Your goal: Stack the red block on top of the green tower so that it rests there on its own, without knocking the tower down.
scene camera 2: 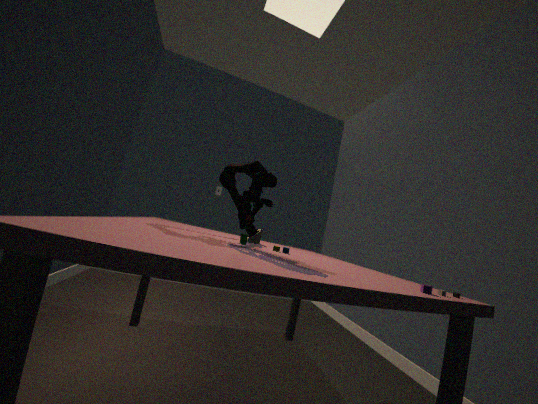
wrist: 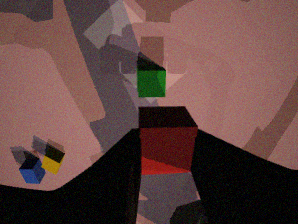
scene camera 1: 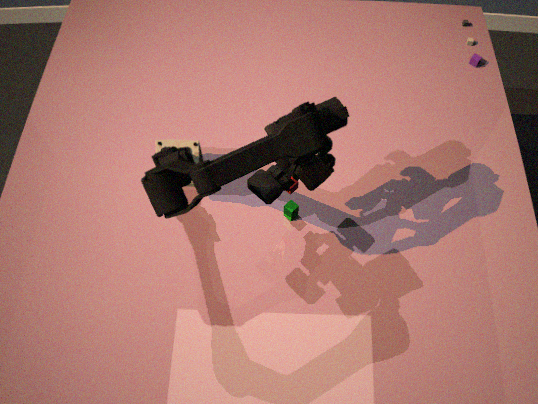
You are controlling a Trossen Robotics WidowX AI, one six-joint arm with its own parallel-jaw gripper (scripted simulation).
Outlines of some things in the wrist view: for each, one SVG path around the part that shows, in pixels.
My gripper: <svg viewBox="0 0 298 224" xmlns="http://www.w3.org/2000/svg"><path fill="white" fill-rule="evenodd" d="M140 129L132 129L132 131L126 133L113 145L112 149L109 149L108 152L105 152L100 157L100 160L94 161L92 167L86 168L86 171L81 172L80 175L74 177L69 183L60 186L59 189L52 189L49 192L49 190L17 188L17 186L0 184L0 224L136 224L138 194L140 194L142 173ZM197 128L197 136L194 137L192 169L190 169L192 172L190 172L190 175L196 181L194 185L197 186L198 196L200 196L202 205L204 205L206 220L209 221L208 224L298 224L298 169L293 171L293 169L271 163L271 161L243 151L243 149L237 148L231 143L227 144L220 137L214 137L209 135L208 132Z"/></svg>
A red block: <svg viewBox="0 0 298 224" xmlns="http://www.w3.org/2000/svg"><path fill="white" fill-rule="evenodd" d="M140 107L141 175L192 172L190 169L192 169L194 137L197 136L196 120L190 116L185 107Z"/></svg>
